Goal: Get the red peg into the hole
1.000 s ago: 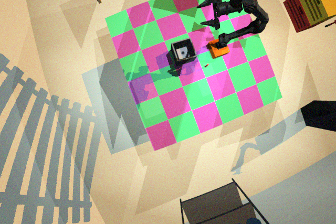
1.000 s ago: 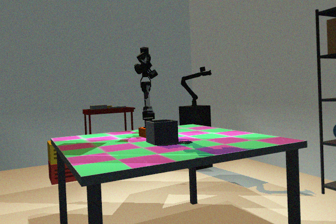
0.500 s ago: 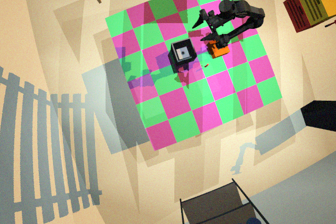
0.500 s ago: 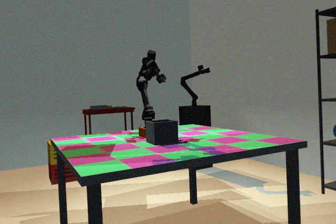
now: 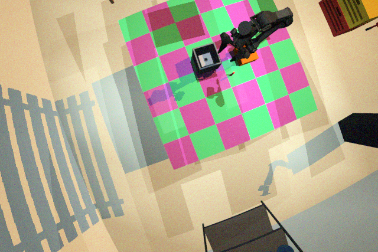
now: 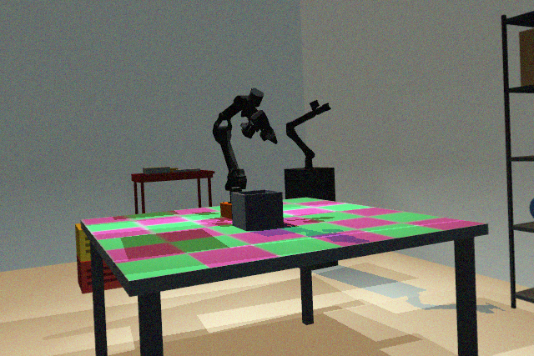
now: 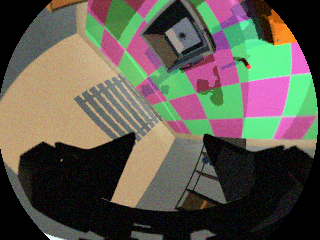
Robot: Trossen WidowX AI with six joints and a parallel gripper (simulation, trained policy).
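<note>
The red peg is 12 cm behind my gripper tip, 7 cm to the left of it and 31 cm below it. The rest, counted from my gripper tip: grey plate 2 cm ahead, 11 cm to the right, 31 cm below.
</note>
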